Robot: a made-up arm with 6 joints.
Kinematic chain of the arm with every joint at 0, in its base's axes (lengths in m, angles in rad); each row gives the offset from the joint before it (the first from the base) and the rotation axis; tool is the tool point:
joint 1: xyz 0 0 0.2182 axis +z
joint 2: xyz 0 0 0 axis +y
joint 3: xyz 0 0 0.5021 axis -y
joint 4: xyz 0 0 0 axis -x
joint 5: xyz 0.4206 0 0 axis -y
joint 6: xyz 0 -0.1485 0 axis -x
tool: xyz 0 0 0
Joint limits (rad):
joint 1: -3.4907..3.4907
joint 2: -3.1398..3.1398
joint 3: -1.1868..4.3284
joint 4: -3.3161..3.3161
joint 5: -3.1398..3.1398
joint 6: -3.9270..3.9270
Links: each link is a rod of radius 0.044 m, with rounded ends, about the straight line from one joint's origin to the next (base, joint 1, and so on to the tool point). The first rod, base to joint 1, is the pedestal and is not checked.
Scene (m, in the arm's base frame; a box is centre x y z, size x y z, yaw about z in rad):
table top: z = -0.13
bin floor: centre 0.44 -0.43 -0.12 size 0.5 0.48 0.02 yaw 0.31
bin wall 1: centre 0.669 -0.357 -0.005 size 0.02 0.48 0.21 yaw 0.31
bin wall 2: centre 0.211 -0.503 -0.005 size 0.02 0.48 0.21 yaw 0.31
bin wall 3: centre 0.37 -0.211 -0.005 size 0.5 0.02 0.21 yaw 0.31
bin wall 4: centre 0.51 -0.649 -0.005 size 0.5 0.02 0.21 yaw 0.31
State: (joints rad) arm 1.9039 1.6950 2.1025 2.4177 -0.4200 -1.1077
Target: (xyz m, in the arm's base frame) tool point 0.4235 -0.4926 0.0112
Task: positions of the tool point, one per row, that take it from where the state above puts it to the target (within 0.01 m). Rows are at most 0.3 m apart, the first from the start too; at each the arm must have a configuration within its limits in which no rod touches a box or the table.
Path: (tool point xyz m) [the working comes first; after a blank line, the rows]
Joints at the target: 2.3988 -1.1759 2.8164 2.1113 -0.4200 -1.1077
Straight joint move there: clear.

1: -0.3722 0.6350 0.6645
2: -0.3211 0.4454 0.8613
3: -0.2296 0.2195 0.9841
4: -0.1058 -0.0142 1.0227
5: 0.0363 -0.2285 0.9764
6: 0.1791 -0.4008 0.8540
7: 0.3038 -0.5157 0.6726
8: 0.3934 -0.5667 0.4547
9: 0.4354 -0.5558 0.2258
10: 0.4235 -0.4926 0.0112

